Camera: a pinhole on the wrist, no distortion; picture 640 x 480 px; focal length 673.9 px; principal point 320.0 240.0 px. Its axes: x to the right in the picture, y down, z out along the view. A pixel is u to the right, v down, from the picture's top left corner.
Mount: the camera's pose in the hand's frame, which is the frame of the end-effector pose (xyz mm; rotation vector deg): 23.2 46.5 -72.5 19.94 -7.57 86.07
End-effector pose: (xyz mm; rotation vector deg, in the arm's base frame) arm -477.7 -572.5 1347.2 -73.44 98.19 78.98
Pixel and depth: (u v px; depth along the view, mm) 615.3 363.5 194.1
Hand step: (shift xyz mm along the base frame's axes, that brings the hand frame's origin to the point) -87.8 128.0 -31.3
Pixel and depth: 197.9 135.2 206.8
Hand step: 7.7 76.5 -120.6
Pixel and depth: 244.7 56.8 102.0
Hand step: -28.2 -4.3 -58.4
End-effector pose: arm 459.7 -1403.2 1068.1 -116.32 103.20 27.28
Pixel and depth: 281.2 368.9 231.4
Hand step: 36.4 70.1 -130.6
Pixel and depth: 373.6 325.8 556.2
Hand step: 82.5 220.0 -422.0
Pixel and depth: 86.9 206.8 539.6
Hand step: 307.7 126.8 -361.4
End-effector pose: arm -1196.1 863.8 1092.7 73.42 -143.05 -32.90
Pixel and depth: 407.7 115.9 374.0
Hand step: -182.5 -66.6 -253.7
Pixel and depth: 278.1 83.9 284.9
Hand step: -103.4 -92.8 -180.2
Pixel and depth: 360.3 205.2 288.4
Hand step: -109.0 -31.3 -186.1
